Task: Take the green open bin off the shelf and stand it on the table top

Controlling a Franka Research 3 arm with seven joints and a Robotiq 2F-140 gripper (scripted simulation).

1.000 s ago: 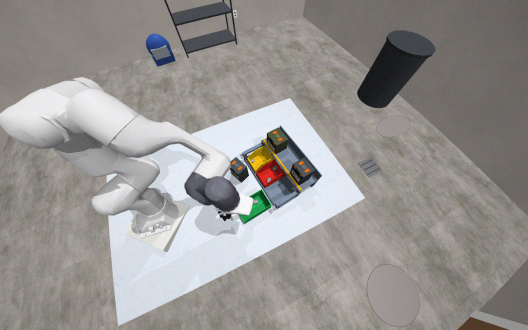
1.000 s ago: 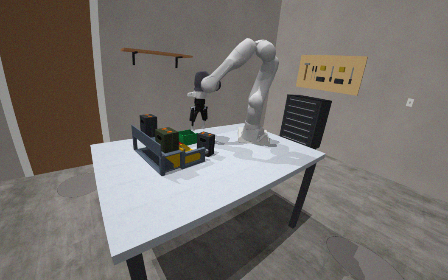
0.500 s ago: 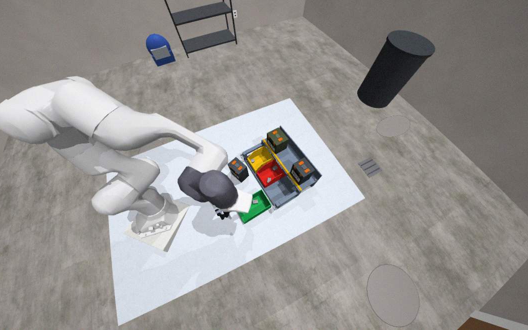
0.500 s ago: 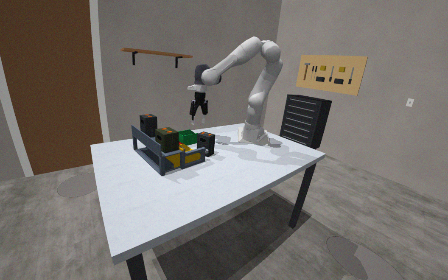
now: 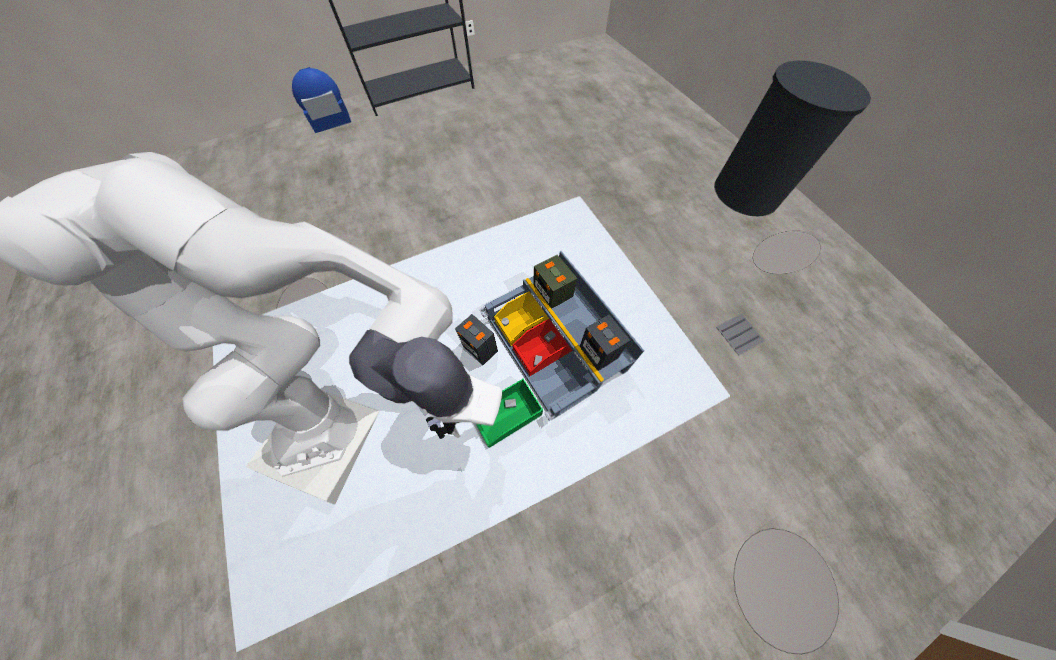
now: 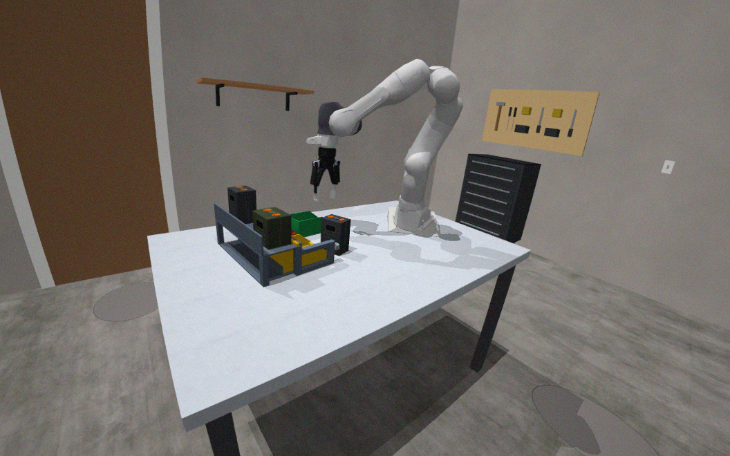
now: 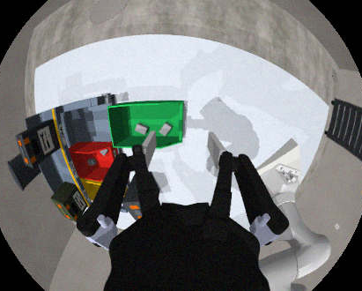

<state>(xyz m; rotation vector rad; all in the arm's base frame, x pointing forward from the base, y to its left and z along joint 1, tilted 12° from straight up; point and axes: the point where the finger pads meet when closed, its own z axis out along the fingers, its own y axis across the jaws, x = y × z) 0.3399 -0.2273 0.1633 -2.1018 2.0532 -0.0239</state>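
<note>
Now: the green open bin 8 cm ahead of my hand and 12 cm below it. Also, from my hand: red bin: 28 cm ahead, 12 cm to the left, 12 cm below; then black box: 38 cm ahead; then yellow bin: 28 cm ahead, 23 cm to the left, 12 cm below.
</note>
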